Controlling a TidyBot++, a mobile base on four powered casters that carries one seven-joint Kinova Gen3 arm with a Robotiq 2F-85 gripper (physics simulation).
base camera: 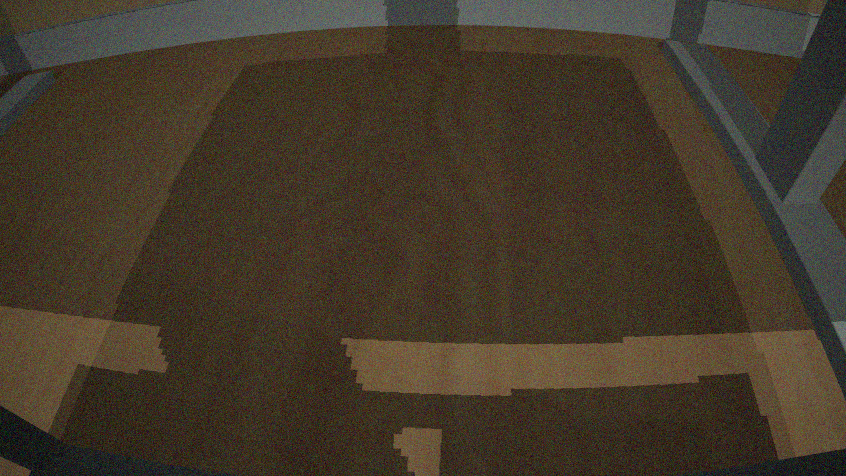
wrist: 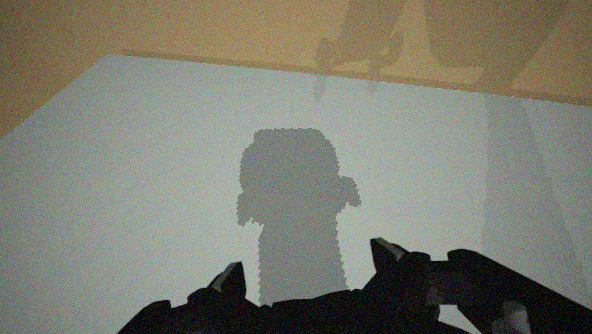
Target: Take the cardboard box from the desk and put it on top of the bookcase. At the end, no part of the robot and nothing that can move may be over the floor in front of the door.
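Frame: origin at the arm's base, x ahead, y left, z up, level; centimetres.
Where they show: gripper, between the fingertips: (wrist: 308,264).
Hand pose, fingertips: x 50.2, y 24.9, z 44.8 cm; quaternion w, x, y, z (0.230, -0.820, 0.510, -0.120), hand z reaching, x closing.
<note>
After its pixels a point has its place.
My gripper (wrist: 308,264) {x 50.2, y 24.9, z 44.8 cm} is open in the wrist view, with its two black fingers wide apart and no object between the fingertips. It is over the pale grey desk top (wrist: 150,175) {x 57.0, y 55.3, z 32.4 cm}; its height above it is hard to tell. A dark shadow of the arm and gripper lies on the desk top in front of the fingers. The cardboard box does not show in either view. The bookcase and the door do not show either.
A tan wall (wrist: 200,30) {x 93.2, y 65.6, z 37.0 cm} rises behind the desk's far edge, with shadows on it. In the base camera view, a brown wooden floor (base camera: 414,195) {x 46.6, y 4.2, z -39.6 cm} lies ahead under a large shadow. A grey rail (base camera: 283,26) {x 90.5, y 29.7, z -38.4 cm} crosses the back, and a slanting dark post (base camera: 807,106) {x 47.2, y -36.7, z -26.8 cm} stands at the right.
</note>
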